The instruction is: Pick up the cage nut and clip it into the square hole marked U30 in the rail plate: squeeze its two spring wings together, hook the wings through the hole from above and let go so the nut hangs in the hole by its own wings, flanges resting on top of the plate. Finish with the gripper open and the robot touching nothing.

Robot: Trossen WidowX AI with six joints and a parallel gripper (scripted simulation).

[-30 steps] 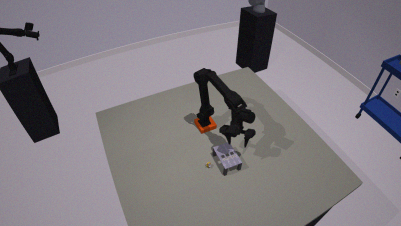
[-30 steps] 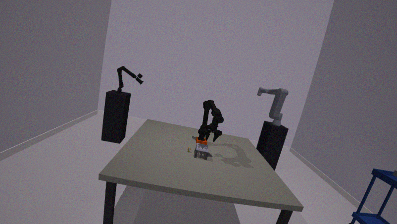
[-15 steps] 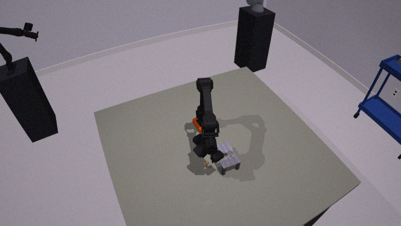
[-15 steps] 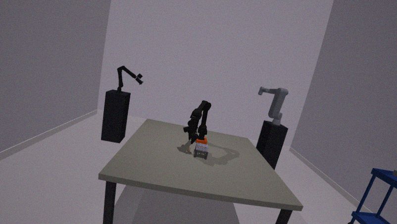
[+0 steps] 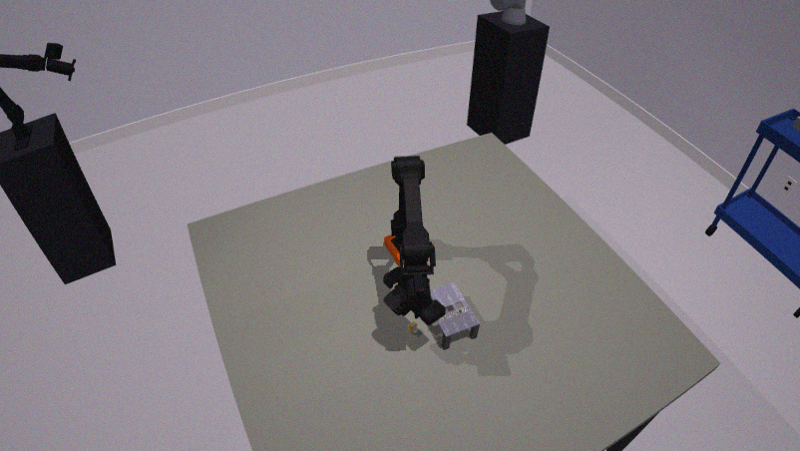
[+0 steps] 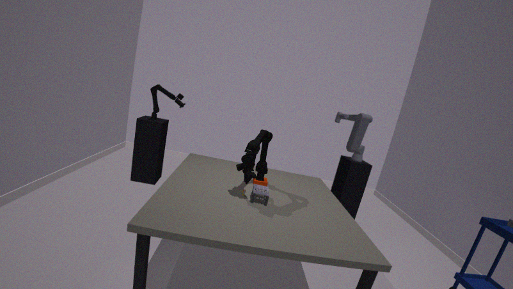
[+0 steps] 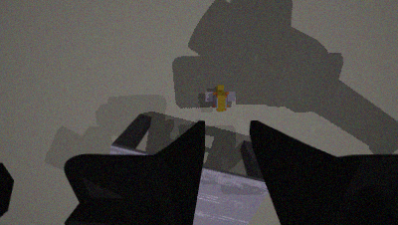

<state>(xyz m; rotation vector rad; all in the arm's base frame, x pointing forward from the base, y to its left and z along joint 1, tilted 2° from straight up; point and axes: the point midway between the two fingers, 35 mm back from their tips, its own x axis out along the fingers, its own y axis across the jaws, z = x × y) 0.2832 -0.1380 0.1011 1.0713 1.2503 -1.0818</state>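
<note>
My gripper tip is now 7 cm above the cage nut.
</note>
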